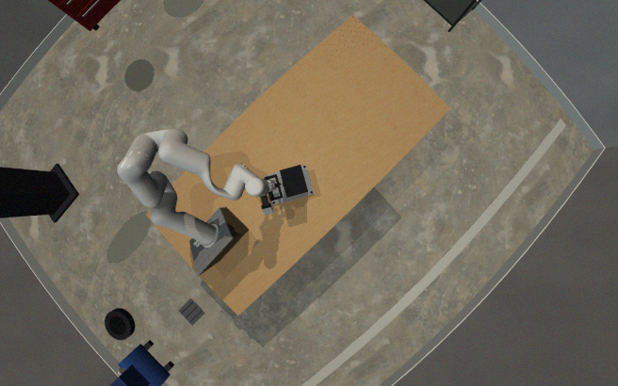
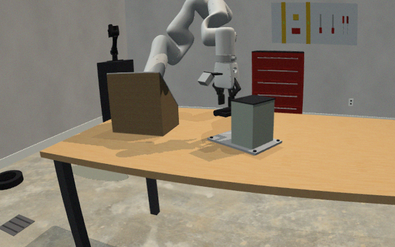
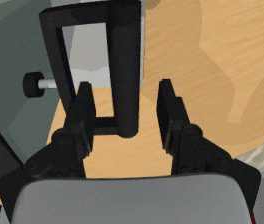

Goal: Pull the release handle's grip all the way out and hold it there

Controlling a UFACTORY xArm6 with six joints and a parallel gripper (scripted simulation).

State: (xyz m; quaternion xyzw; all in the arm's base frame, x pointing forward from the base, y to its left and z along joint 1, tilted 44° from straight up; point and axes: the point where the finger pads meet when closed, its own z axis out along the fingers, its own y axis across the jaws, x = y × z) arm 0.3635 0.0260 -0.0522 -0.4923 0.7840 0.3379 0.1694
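The black grip lies 50 mm ahead of my hand, 20 mm to the right of it and 40 mm below it.
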